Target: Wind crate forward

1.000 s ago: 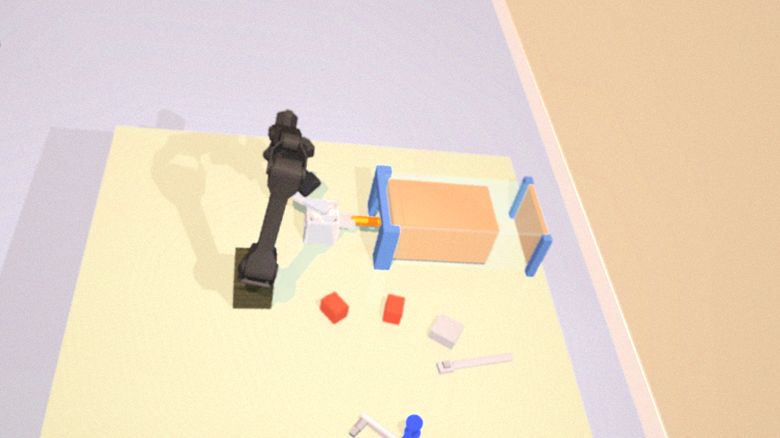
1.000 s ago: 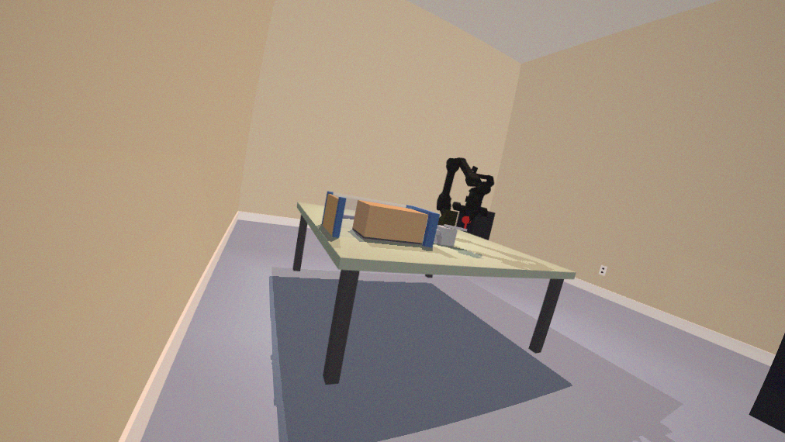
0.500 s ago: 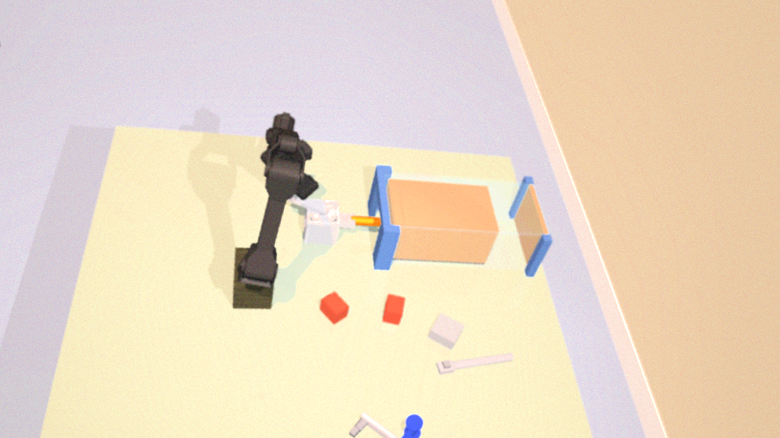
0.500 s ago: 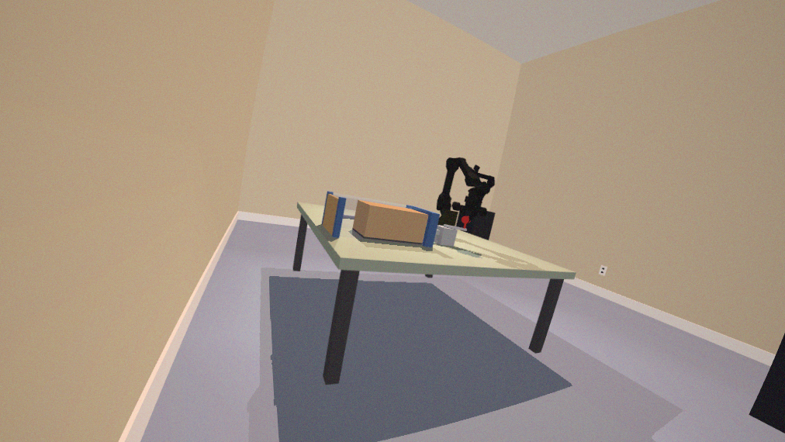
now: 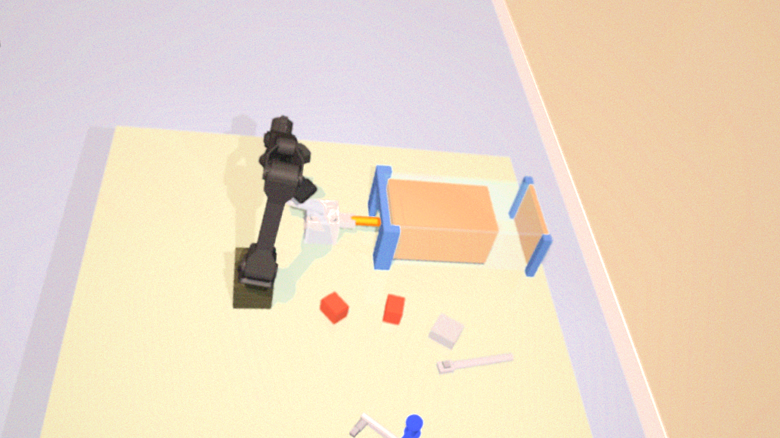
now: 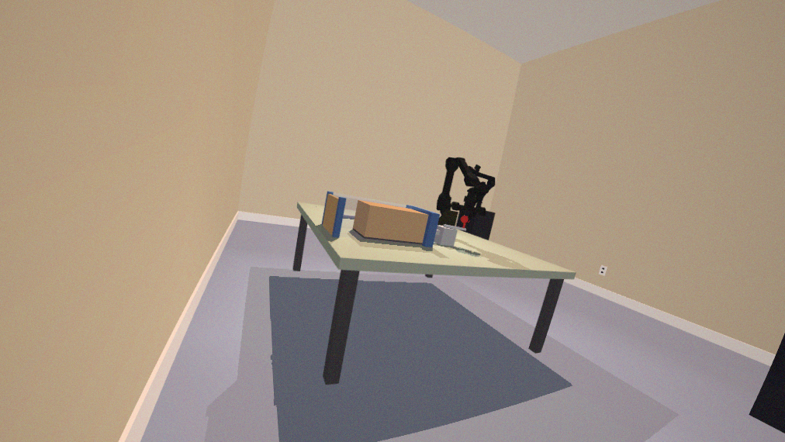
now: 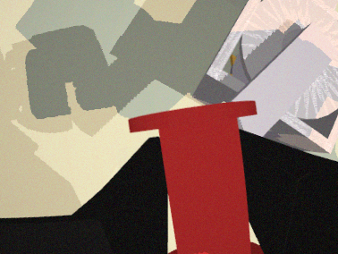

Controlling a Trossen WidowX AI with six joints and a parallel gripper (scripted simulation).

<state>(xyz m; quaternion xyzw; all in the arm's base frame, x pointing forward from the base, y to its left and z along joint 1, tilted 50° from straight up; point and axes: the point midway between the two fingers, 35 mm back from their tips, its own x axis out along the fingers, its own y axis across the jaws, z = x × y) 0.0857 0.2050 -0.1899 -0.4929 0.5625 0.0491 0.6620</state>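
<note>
Now: the red-knobbed handle 20 mm ahead of my gripper tip, 20 mm to the right of it and 30 mm below it. The rest, counted from my gripper tip: winch (70 mm ahead, 50 mm to the right, 100 mm below); then red spool grip (10 mm behind, 10 mm to the right); then blue steel frame (240 mm ahead, 40 mm to the right, 30 mm below).
</note>
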